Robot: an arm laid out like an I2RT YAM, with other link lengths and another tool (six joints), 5 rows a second.
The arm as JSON. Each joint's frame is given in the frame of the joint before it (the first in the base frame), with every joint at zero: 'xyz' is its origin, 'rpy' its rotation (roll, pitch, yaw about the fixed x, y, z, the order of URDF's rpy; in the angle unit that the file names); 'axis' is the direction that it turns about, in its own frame. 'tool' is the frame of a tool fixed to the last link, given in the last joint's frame.
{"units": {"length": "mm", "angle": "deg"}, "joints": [
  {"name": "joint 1", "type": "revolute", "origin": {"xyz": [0.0, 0.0, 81.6], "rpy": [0.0, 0.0, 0.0]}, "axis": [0.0, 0.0, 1.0]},
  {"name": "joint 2", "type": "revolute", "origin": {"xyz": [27.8, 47.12, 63.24], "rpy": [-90.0, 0.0, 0.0]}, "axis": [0.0, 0.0, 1.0]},
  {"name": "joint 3", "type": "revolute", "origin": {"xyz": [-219.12, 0.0, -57.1], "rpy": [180.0, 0.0, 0.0]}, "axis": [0.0, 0.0, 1.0]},
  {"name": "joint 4", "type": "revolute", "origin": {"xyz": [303.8, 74.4, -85.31], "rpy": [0.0, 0.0, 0.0]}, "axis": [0.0, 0.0, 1.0]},
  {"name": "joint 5", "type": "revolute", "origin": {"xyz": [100.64, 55.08, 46.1], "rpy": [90.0, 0.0, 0.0]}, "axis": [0.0, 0.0, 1.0]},
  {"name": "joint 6", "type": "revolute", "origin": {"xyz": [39.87, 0.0, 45.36], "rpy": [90.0, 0.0, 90.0]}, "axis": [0.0, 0.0, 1.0]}
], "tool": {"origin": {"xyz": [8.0, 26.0, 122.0], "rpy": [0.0, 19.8, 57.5]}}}
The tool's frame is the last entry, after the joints.
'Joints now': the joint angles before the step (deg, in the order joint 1, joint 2, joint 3, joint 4, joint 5, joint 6). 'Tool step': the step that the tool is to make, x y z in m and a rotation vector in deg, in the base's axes. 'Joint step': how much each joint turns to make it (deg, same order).
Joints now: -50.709, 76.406, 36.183, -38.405, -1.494, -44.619
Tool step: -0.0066, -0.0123, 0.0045, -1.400, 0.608, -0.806
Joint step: -1.742, 0.028, 0.710, 0.017, 1.128, -1.190
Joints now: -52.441, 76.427, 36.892, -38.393, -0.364, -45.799
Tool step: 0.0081, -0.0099, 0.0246, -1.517, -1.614, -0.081
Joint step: -0.111, -2.055, 2.842, -2.710, -0.354, 0.052
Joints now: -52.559, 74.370, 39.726, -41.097, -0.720, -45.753
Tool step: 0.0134, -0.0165, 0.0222, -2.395, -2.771, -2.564
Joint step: -0.002, 0.008, 3.517, 0.111, -0.006, 2.668
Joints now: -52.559, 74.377, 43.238, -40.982, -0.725, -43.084
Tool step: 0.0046, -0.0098, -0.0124, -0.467, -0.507, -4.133
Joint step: 0.007, 4.054, 0.774, 3.968, 1.182, 3.969
